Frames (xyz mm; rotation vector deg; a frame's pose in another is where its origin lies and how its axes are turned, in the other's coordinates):
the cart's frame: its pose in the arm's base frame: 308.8 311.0 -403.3 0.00 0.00 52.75
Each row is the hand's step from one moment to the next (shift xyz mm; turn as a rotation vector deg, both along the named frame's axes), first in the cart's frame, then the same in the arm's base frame.
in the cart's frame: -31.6 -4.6 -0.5 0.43 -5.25 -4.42
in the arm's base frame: -15.5 -27.9 -0.5 4.44 -2.84 -4.42
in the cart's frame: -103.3 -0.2 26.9 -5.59 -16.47 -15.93
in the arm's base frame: -62.4 -82.3 26.9 9.73 -14.42 -15.93
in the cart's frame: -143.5 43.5 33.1 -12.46 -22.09 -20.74
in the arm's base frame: -121.5 -87.9 33.1 10.04 -23.29 -20.74
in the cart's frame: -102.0 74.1 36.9 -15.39 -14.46 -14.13
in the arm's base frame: -120.7 -36.3 36.9 2.19 -21.00 -14.13
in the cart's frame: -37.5 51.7 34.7 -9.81 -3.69 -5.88
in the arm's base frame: -63.9 1.4 34.7 -3.00 -10.04 -5.88
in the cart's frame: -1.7 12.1 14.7 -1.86 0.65 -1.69
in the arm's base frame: -10.7 6.0 14.7 -1.64 -1.09 -1.69
